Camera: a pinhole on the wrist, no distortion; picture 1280 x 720 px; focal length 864.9 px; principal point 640.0 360.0 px. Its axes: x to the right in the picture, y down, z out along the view. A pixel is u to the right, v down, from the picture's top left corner.
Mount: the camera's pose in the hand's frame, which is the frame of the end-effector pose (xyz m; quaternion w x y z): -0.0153 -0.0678 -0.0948 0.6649 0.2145 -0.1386 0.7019
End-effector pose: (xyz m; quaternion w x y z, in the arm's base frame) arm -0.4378 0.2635 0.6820 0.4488 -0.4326 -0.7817 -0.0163
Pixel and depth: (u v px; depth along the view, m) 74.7 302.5 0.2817
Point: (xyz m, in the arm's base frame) -0.7379 0.0882 0.8073
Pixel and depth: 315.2 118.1 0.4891
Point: -0.9484 0.1959 0.8399
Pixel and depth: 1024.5 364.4 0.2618
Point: -0.6340 0.2919 0.6103
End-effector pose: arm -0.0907 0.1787 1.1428 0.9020 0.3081 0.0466 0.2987
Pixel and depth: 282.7 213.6 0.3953
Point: 0.2374 -0.0998 1.0542
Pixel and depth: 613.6 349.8 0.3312
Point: 0.1022 -0.0535 1.1597
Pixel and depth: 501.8 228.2 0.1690
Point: 0.0312 0.0690 1.0759
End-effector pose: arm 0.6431 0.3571 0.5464 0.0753 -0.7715 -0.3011 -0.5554
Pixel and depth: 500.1 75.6 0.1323
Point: 0.5764 0.4948 0.5518
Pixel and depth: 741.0 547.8 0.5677
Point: 0.8273 0.7642 0.2525
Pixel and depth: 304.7 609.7 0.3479
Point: 0.5540 0.6891 0.3473
